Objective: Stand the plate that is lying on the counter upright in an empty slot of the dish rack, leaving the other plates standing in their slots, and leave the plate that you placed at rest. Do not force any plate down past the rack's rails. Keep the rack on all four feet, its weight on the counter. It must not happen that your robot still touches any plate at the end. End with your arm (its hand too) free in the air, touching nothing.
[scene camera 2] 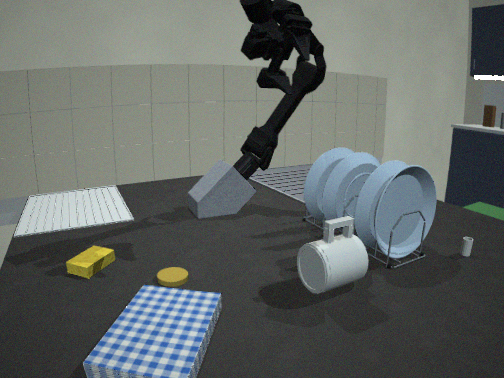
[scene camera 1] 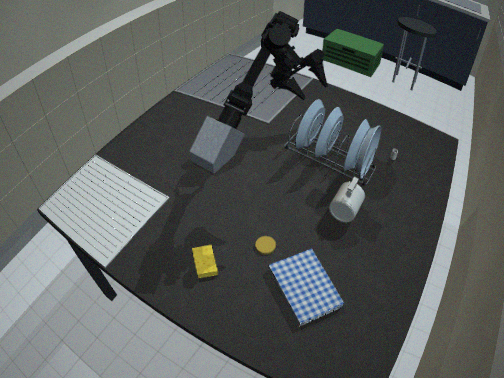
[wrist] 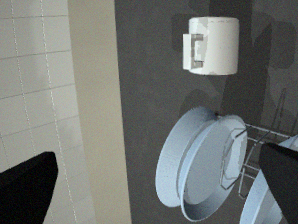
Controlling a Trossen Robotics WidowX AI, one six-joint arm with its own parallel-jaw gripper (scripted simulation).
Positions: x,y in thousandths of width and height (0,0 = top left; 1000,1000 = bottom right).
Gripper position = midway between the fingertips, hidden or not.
gripper: scene camera 2 592,205; scene camera 1 626,247; wrist 539,708
white mug: scene camera 2 642,702; scene camera 1 686,544; wrist 713,203
